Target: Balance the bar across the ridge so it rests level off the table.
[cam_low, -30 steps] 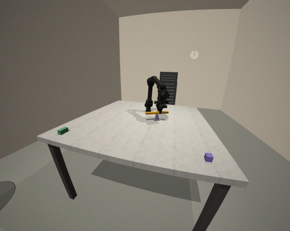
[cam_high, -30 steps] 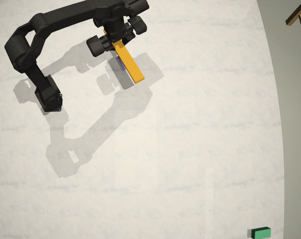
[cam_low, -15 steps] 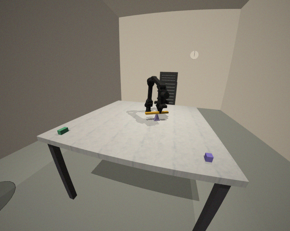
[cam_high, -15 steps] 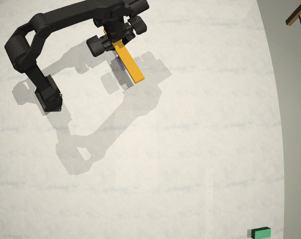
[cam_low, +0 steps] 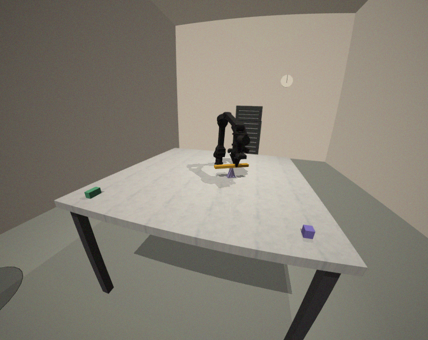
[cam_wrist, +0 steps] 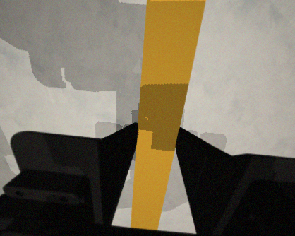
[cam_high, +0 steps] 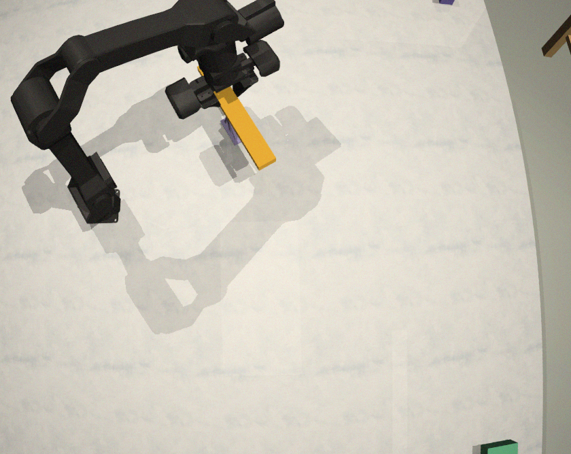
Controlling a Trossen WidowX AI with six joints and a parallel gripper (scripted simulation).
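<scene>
Right now the orange bar is 2 cm to the right of my gripper tip and 1 cm ahead of it. From my gripper tip the other things lie so: purple cube: 49 cm ahead, 33 cm to the left, 6 cm below; green block: 67 cm to the right, 49 cm ahead, 6 cm below.
</scene>
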